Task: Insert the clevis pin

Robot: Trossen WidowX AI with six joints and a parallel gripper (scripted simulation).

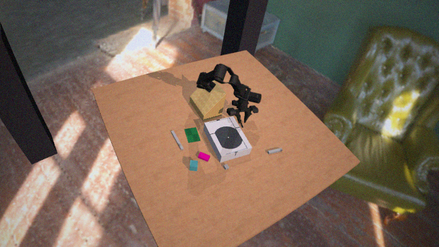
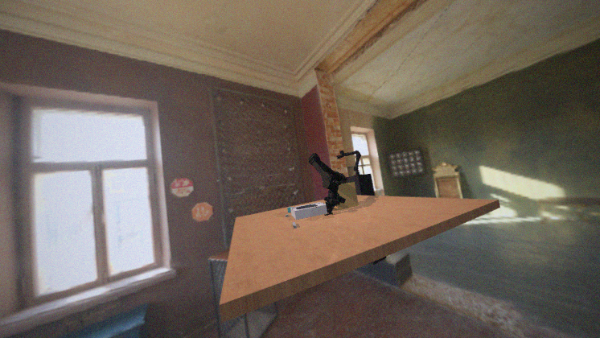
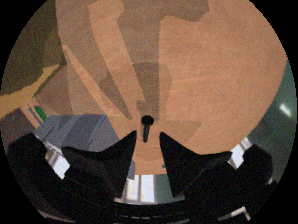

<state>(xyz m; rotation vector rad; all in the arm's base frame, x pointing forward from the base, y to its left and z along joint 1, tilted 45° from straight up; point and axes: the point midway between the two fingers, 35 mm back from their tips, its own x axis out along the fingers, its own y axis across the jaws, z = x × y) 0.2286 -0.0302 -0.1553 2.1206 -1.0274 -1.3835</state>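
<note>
My gripper tip is right at the dark clevis pin. Round my gripper tip: green tile: 31 cm to the right, 8 cm behind, 1 cm below; then dark grey disc: 17 cm to the right, 7 cm ahead, 4 cm above; then rimmed tray: 17 cm to the right, 6 cm ahead, 3 cm above.
</note>
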